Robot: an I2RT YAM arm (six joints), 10 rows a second.
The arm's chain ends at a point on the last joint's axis. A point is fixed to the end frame.
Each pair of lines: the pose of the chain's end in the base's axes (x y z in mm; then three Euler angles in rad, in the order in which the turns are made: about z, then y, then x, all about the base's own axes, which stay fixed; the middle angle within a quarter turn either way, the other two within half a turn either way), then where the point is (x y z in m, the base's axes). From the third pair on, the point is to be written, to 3 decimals.
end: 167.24, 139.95, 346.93, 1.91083, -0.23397, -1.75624
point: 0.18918 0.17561 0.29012
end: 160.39, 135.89, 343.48, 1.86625, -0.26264, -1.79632
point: 0.18311 0.17072 0.28646
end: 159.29, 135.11, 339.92, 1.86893, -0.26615, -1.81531
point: 0.182 0.169 0.282
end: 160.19, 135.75, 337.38, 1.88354, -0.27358, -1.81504
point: 0.182 0.169 0.279
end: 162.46, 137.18, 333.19, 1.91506, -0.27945, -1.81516
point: 0.182 0.170 0.274
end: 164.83, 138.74, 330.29, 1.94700, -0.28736, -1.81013
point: 0.183 0.172 0.270
